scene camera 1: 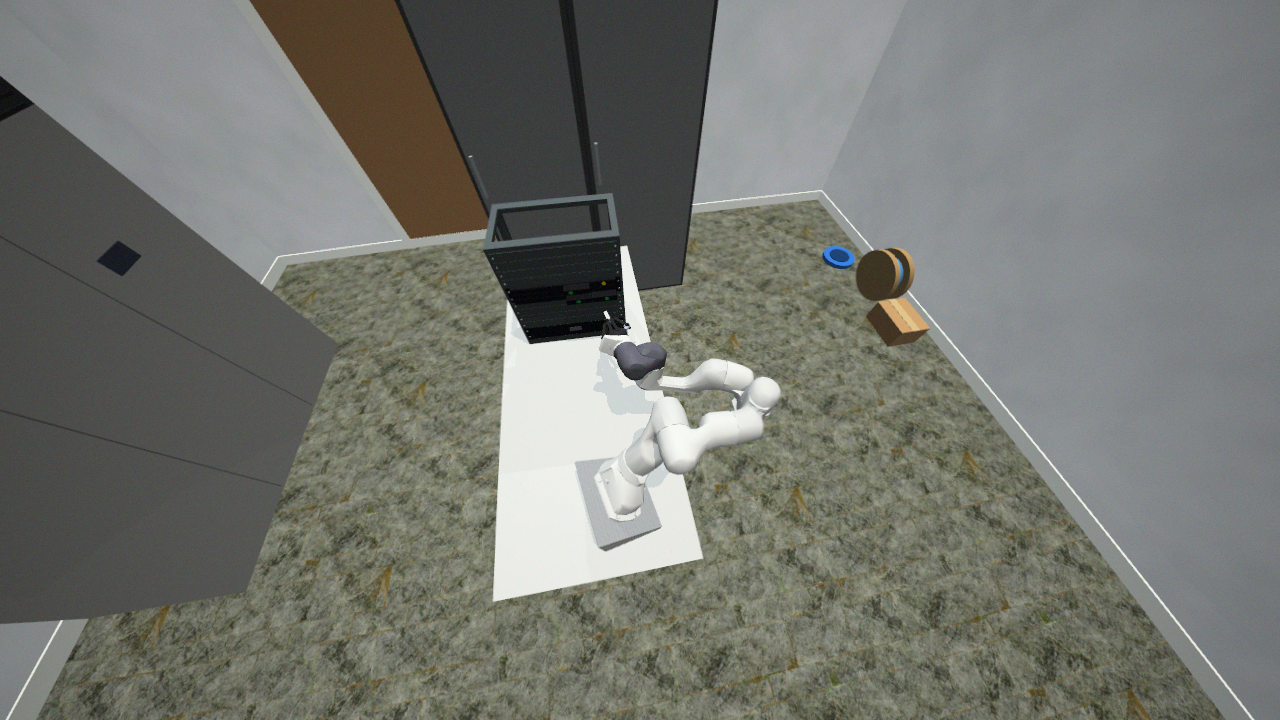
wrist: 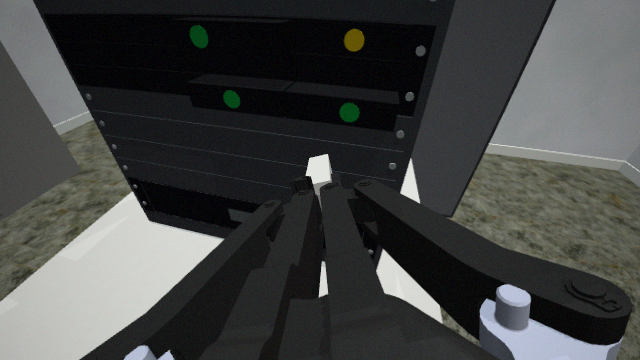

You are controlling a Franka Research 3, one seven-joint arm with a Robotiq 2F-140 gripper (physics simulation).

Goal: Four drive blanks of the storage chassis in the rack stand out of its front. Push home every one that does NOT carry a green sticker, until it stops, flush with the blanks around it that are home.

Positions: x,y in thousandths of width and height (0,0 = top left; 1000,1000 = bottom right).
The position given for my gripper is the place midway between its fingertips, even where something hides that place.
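In the wrist view I can see my gripper (wrist: 504,476), and there's a rack (wrist: 326,326) in it too. Scene camera 1 gives me that same rack (scene camera 1: 427,390).
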